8 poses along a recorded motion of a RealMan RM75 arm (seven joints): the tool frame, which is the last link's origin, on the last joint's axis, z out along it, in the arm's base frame.
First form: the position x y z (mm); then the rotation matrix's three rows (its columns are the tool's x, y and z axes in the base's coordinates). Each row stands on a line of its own.
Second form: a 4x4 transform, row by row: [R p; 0 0 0 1], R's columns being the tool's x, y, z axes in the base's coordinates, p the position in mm. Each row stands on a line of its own. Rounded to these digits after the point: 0 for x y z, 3 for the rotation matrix.
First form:
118 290 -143
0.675 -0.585 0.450
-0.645 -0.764 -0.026
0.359 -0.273 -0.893
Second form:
0.675 -0.585 0.450 118
-0.645 -0.764 -0.026 290
0.359 -0.273 -0.893 -143
0 0 0 1

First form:
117 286 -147
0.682 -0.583 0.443
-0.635 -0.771 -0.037
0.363 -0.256 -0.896
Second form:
0.682 -0.583 0.443 117
-0.635 -0.771 -0.037 286
0.363 -0.256 -0.896 -147
0 0 0 1

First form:
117 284 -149
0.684 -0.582 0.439
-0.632 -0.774 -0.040
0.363 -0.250 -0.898
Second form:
0.684 -0.582 0.439 117
-0.632 -0.774 -0.040 284
0.363 -0.250 -0.898 -149
0 0 0 1

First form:
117 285 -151
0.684 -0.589 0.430
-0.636 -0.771 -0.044
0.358 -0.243 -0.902
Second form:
0.684 -0.589 0.430 117
-0.636 -0.771 -0.044 285
0.358 -0.243 -0.902 -151
0 0 0 1

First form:
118 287 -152
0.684 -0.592 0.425
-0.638 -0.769 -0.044
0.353 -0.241 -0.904
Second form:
0.684 -0.592 0.425 118
-0.638 -0.769 -0.044 287
0.353 -0.241 -0.904 -152
0 0 0 1

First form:
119 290 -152
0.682 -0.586 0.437
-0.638 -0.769 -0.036
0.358 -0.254 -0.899
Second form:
0.682 -0.586 0.437 119
-0.638 -0.769 -0.036 290
0.358 -0.254 -0.899 -152
0 0 0 1

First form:
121 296 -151
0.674 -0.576 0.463
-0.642 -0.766 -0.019
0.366 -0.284 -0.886
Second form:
0.674 -0.576 0.463 121
-0.642 -0.766 -0.019 296
0.366 -0.284 -0.886 -151
0 0 0 1

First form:
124 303 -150
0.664 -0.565 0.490
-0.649 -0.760 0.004
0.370 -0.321 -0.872
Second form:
0.664 -0.565 0.490 124
-0.649 -0.760 0.004 303
0.370 -0.321 -0.872 -150
0 0 0 1

